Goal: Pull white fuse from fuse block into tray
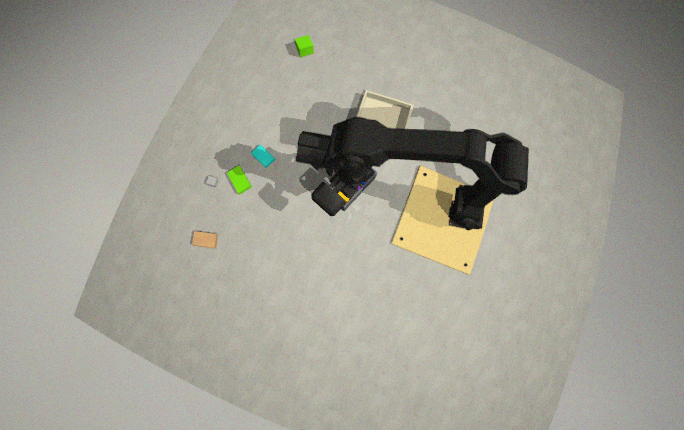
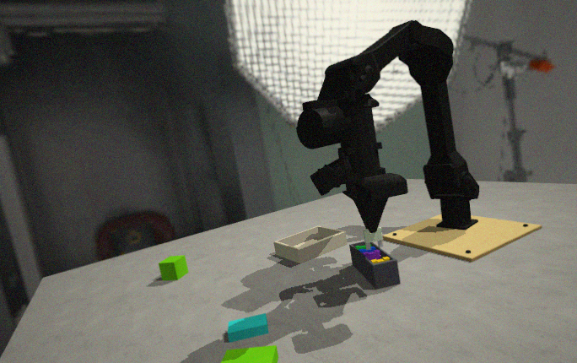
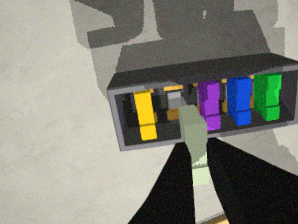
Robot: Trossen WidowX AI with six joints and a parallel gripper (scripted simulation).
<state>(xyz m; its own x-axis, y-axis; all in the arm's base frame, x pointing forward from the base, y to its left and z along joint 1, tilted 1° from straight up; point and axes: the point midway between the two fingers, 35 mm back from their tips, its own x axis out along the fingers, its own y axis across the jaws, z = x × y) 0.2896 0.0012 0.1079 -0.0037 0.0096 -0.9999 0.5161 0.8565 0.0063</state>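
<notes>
The beige tray is 5 cm behind my gripper tip, 22 cm to the right of it and 8 cm below it. Round my gripper tip: cyan block 23 cm ahead, 5 cm to the right, 7 cm below; then white fuse 1 cm below; then green block 28 cm ahead, 2 cm to the left, 7 cm below.
</notes>
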